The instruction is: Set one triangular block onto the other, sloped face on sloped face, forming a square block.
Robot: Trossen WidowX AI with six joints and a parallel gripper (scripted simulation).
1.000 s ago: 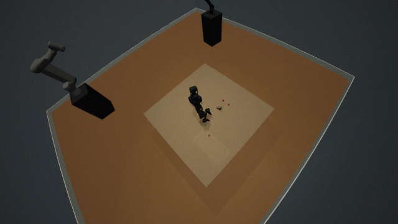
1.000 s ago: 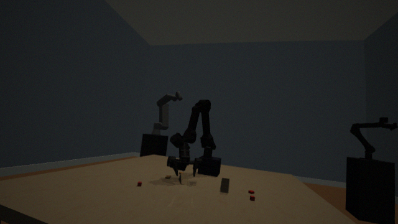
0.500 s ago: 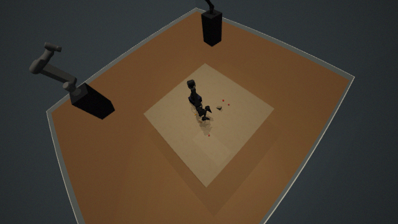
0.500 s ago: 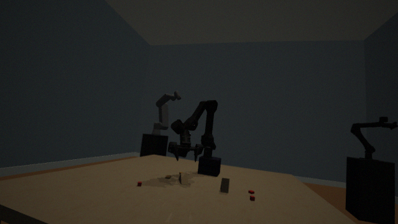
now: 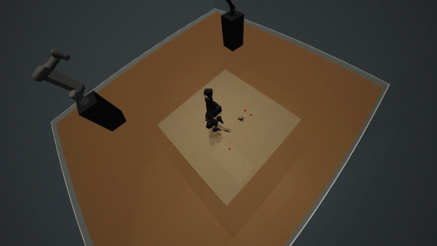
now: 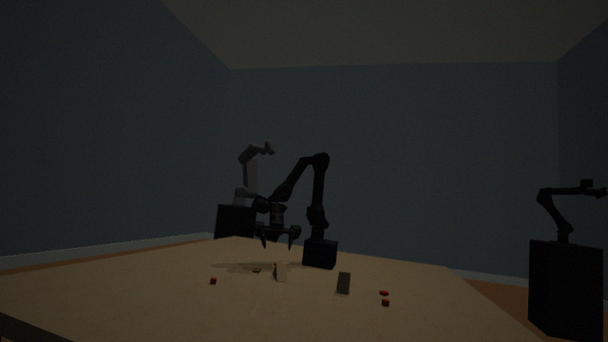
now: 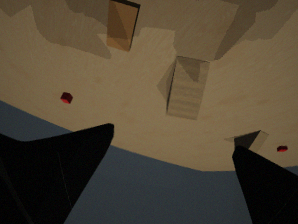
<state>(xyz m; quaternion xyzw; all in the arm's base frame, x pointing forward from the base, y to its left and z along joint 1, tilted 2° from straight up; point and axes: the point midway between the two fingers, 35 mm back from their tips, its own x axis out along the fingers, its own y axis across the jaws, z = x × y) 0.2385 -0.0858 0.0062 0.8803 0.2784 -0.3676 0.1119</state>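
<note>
The triangular block lies 7 cm below my gripper tip, 4 cm to the left of it and 3 cm ahead of it. From my gripper tip the other things lie so: tan piece: 9 cm below, 7 cm to the right, 1 cm ahead.
</note>
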